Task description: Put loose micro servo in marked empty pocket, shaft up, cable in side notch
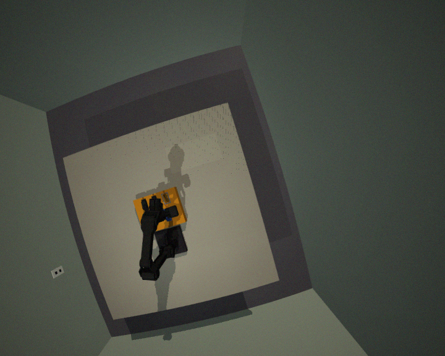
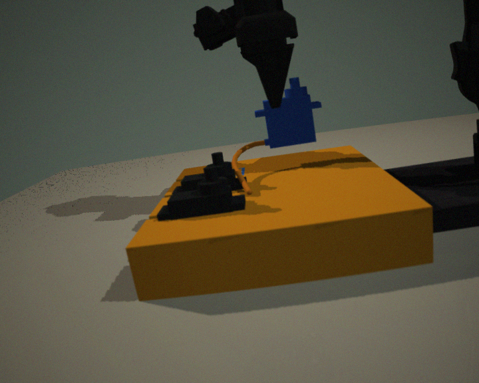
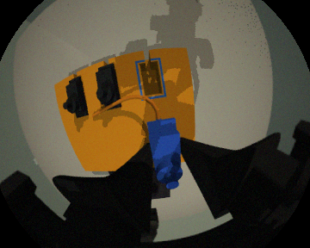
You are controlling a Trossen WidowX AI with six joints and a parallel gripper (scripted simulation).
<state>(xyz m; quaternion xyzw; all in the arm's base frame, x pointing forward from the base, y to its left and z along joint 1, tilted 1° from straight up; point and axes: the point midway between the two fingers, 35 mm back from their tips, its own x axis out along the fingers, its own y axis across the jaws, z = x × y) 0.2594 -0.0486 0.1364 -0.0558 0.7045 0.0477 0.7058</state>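
Now: the orange deck 30 mm behind my gripper tip, 70 mm to the left of it and 100 mm below it.
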